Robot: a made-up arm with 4 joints. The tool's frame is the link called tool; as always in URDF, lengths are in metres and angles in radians. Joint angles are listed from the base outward.
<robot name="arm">
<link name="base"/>
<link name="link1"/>
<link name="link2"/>
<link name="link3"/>
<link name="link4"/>
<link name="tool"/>
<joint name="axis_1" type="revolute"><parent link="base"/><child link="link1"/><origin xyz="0.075 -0.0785 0.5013" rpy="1.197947 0.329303 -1.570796"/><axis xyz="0 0 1"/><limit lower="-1.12" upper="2.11"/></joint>
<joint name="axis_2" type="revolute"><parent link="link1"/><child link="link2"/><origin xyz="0.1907 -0.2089 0.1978" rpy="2.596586 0.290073 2.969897"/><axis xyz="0 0 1"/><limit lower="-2.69" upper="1.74"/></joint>
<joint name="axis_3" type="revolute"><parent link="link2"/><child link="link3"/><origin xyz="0.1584 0.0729 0.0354" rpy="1.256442 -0.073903 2.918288"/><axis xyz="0 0 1"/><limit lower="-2.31" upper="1.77"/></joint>
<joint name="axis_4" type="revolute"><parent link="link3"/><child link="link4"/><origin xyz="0.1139 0.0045 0.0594" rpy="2.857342 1.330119 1.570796"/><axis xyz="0 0 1"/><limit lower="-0.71" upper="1.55"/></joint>
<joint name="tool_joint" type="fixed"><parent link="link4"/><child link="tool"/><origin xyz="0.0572 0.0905 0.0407" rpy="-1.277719 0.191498 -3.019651"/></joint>
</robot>
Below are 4 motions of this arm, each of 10 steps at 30 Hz.
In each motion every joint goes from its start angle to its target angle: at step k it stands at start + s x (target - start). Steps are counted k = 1, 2, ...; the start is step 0. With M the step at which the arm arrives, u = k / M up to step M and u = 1 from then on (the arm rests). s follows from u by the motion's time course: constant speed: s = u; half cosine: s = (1 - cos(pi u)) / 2; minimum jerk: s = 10 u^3 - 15 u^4 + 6 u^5.
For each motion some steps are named. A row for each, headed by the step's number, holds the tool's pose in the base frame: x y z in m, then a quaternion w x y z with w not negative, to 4 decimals.
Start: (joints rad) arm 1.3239 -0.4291 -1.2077 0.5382
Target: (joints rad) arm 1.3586 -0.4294 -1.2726 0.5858
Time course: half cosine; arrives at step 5
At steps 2, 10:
2: -0.2620 -0.2067 0.5355 0.4695 0.7492 0.4513 0.1209
10: -0.2630 -0.2049 0.5272 0.4946 0.7430 0.4327 0.1271

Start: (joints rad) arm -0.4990 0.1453 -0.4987 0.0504
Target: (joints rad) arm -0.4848 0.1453 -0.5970 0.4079
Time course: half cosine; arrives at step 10
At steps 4, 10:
4: -0.3033 -0.1975 0.3987 0.6102 -0.5408 -0.1844 -0.5488
10: -0.3146 -0.2102 0.4257 0.5819 -0.6370 -0.1981 -0.4652

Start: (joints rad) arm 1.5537 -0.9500 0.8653 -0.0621
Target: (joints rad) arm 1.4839 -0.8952 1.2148 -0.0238
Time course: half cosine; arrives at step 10
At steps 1, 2, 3, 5, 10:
1: 0.1298 -0.2455 0.6512 0.1527 -0.6636 -0.4700 0.5616
2: 0.1339 -0.2476 0.6482 0.1643 -0.6593 -0.4660 0.5667
3: 0.1402 -0.2509 0.6433 0.1823 -0.6523 -0.4597 0.5744
5: 0.1558 -0.2598 0.6286 0.2293 -0.6312 -0.4429 0.5940
10: 0.1782 -0.2750 0.5985 0.3064 -0.5873 -0.4139 0.6244

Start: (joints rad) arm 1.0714 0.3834 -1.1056 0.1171
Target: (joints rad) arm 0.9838 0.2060 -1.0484 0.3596
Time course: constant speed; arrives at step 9
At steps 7, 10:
7: -0.2754 -0.2934 0.6433 0.0759 -0.8046 -0.5047 -0.3035
10: -0.2762 -0.2861 0.6418 0.0534 -0.8188 -0.4989 -0.2789

